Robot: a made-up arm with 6 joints. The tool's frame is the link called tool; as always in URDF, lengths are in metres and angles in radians. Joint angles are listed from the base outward.
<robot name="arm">
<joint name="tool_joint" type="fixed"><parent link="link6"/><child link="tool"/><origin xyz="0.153 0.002 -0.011" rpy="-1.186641 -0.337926 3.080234"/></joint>
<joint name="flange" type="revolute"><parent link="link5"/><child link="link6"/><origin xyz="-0.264 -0.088 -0.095" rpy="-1.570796 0 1.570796"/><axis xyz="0 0 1"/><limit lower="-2.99" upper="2.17"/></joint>
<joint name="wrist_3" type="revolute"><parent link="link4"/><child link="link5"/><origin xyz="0.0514 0.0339 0.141" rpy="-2.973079 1.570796 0"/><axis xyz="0 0 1"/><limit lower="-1.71" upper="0.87"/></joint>
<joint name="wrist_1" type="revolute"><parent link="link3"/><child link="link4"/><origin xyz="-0.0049 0.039 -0.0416" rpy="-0.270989 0.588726 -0.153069"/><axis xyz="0 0 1"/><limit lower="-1.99" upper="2.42"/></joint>
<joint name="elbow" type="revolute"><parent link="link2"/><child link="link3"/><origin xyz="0.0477 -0.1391 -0.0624" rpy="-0.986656 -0.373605 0.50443"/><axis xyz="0 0 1"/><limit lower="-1.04" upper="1.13"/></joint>
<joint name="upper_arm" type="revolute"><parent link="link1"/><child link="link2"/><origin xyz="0.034 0.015 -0.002" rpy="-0.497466 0.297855 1.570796"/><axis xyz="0 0 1"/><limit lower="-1.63" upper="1.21"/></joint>
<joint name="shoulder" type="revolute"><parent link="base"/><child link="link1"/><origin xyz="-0.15 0.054 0.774" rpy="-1.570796 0 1.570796"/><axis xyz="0 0 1"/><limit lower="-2.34" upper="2.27"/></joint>
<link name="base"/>
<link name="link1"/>
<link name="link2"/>
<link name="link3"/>
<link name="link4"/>
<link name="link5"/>
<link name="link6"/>
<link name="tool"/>
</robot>
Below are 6 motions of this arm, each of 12 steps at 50 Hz.
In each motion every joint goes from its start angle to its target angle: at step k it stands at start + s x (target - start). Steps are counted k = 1, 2, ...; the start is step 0. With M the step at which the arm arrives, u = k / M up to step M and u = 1 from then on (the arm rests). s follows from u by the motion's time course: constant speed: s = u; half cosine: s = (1 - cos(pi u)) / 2; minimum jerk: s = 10 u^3 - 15 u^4 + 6 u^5.
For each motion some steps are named. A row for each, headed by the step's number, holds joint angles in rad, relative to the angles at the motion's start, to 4 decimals.
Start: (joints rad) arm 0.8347 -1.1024 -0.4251 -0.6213 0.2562 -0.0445
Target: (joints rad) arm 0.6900 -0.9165 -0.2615 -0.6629 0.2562 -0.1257
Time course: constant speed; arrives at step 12
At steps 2, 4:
2: -0.0241 0.0310 0.0273 -0.0069 0.0000 -0.0135
4: -0.0482 0.0620 0.0545 -0.0139 0.0000 -0.0271

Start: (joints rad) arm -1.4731 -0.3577 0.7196 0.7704 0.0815 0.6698
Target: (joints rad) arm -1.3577 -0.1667 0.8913 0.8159 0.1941 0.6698
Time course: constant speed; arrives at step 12
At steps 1, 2, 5, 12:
1: 0.0096 0.0159 0.0143 0.0038 0.0094 0.0000
2: 0.0192 0.0318 0.0286 0.0076 0.0188 0.0000
5: 0.0481 0.0796 0.0715 0.0190 0.0469 0.0000
12: 0.1154 0.1910 0.1717 0.0455 0.1126 0.0000

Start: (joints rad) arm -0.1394 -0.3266 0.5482 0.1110 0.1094 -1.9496
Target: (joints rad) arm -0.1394 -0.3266 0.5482 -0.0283 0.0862 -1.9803
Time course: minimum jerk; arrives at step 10
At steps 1, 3, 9, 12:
1: 0.0000 0.0000 0.0000 -0.0012 -0.0002 -0.0003
3: 0.0000 0.0000 0.0000 -0.0227 -0.0038 -0.0050
9: 0.0000 0.0000 0.0000 -0.1381 -0.0230 -0.0304
12: 0.0000 0.0000 0.0000 -0.1393 -0.0232 -0.0307

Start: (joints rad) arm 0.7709 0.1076 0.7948 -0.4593 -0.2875 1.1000
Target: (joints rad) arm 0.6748 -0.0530 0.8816 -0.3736 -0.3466 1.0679
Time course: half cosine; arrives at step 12
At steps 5, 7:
5: -0.0356 -0.0595 0.0322 0.0318 -0.0219 -0.0119
7: -0.0605 -0.1011 0.0546 0.0539 -0.0372 -0.0202

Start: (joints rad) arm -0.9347 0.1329 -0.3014 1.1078 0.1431 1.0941
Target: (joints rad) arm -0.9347 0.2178 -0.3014 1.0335 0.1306 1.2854
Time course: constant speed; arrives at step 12
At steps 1, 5, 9, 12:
1: 0.0000 0.0071 0.0000 -0.0062 -0.0010 0.0159
5: 0.0000 0.0354 0.0000 -0.0310 -0.0052 0.0797
9: 0.0000 0.0637 0.0000 -0.0557 -0.0094 0.1435
12: 0.0000 0.0849 0.0000 -0.0743 -0.0125 0.1913

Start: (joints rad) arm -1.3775 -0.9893 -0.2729 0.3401 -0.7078 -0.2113
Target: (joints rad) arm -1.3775 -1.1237 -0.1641 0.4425 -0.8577 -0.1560
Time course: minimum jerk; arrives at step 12
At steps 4, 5, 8, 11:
4: 0.0000 -0.0282 0.0228 0.0215 -0.0315 0.0116
5: 0.0000 -0.0466 0.0377 0.0355 -0.0520 0.0192
8: 0.0000 -0.1062 0.0860 0.0809 -0.1184 0.0437
11: 0.0000 -0.1337 0.1082 0.1019 -0.1491 0.0550

